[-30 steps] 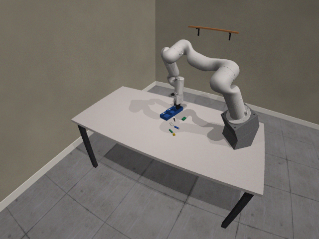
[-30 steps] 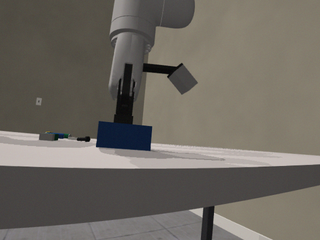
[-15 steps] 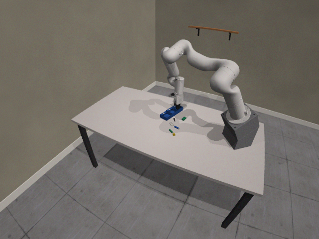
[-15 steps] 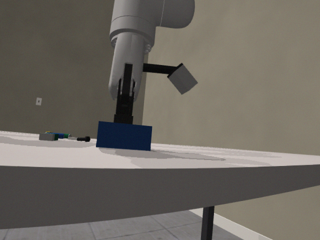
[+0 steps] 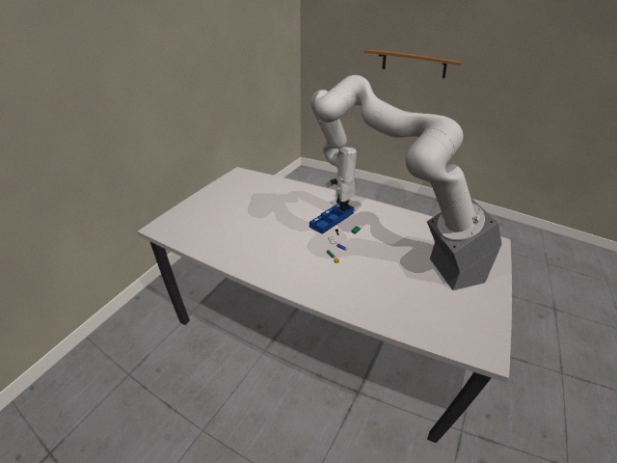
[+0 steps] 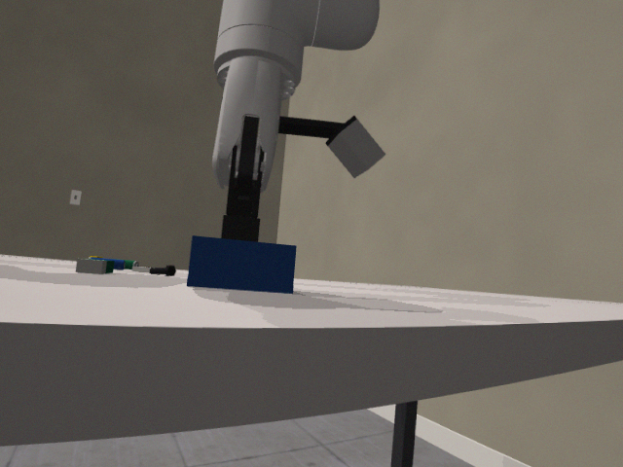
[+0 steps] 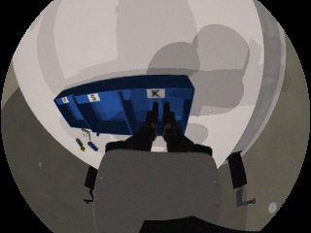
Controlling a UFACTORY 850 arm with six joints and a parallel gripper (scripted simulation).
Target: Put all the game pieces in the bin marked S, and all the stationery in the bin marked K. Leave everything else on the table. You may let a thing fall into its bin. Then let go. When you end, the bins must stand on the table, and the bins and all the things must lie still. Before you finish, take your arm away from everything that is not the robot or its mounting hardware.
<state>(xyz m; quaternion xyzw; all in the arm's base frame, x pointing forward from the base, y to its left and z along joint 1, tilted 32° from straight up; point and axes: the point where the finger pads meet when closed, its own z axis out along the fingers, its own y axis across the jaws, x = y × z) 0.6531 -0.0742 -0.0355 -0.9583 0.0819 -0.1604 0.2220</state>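
My hand is 9 cm to the right of the blue bin and 2 cm above it. From my hand the other things lie so: white domino: 23 cm to the left, 10 cm behind, 4 cm below; then green block: 14 cm behind, 7 cm to the left, 4 cm below; then black bolt: 16 cm to the left, 8 cm behind, 4 cm below.
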